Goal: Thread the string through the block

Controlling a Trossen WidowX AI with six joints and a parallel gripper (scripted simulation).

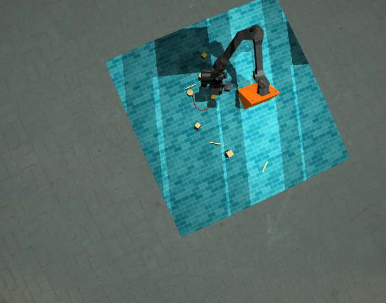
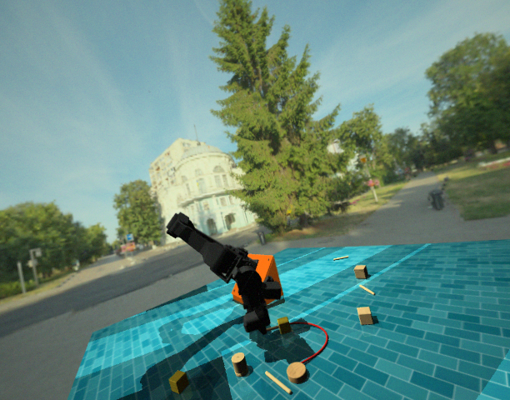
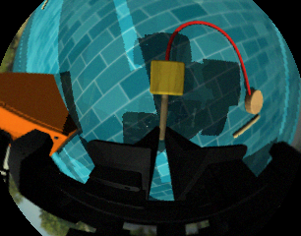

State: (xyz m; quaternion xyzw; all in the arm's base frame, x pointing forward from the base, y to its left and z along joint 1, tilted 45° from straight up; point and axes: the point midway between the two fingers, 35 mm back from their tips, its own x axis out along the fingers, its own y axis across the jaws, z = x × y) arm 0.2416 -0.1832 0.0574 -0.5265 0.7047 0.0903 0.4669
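Right now the yellow cube is 50 mm to the left of my gripper tip, 30 mm ahead of it and 10 mm above it. Round my gripper tip: wooden cylinder 110 mm to the right, 50 mm ahead, 10 mm above; then stick 120 mm ahead, 80 mm to the right, 10 mm below; then round wooden button 160 mm ahead, 40 mm to the right.
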